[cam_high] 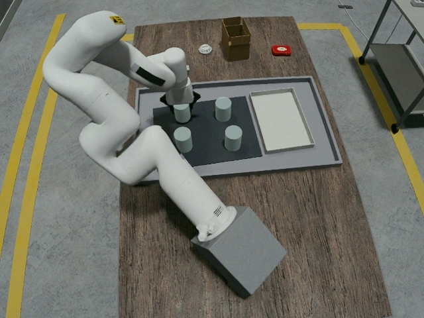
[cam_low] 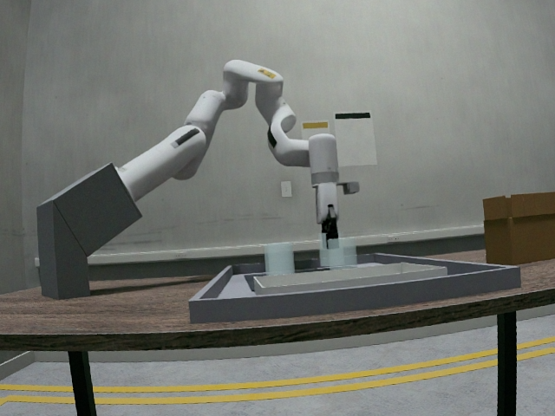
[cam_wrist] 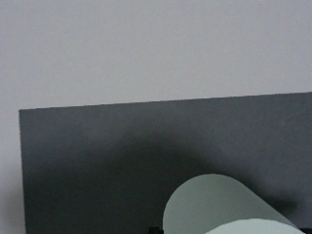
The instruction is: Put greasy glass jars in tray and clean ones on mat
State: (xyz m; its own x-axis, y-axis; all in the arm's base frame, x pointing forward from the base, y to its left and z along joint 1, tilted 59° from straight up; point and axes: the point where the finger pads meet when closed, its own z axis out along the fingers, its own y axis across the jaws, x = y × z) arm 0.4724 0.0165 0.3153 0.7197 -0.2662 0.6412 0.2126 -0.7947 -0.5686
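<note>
Right now the white tray is 400 mm to the right of my hand, 70 mm below it and 70 mm ahead of it. The rest, counted from my hand: small white round object (440 mm ahead, 70 mm below); grey base (210 mm to the right, 80 mm below, 10 mm ahead); dark drying mat (100 mm to the right, 80 mm below, 40 mm behind).
</note>
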